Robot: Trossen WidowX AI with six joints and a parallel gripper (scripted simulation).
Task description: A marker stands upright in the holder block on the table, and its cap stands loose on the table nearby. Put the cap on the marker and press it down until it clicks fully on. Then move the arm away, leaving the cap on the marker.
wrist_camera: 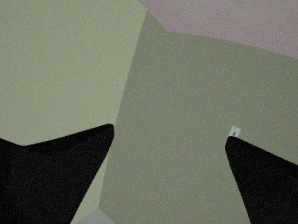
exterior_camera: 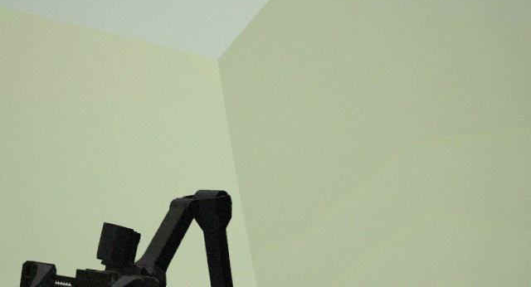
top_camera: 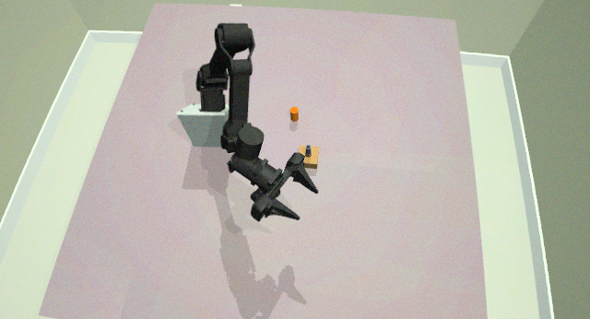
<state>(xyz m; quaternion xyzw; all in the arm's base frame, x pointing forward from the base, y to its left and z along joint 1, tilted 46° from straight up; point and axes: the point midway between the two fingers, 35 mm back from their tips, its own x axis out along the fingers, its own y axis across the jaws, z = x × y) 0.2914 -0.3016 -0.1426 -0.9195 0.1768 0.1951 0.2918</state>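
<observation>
My gripper tip is now 80 mm past the orange cap, 420 mm to the right of it and 270 mm above it. Also, from my gripper tip: holder block 20 mm behind, 270 mm to the left, 280 mm below.
</observation>
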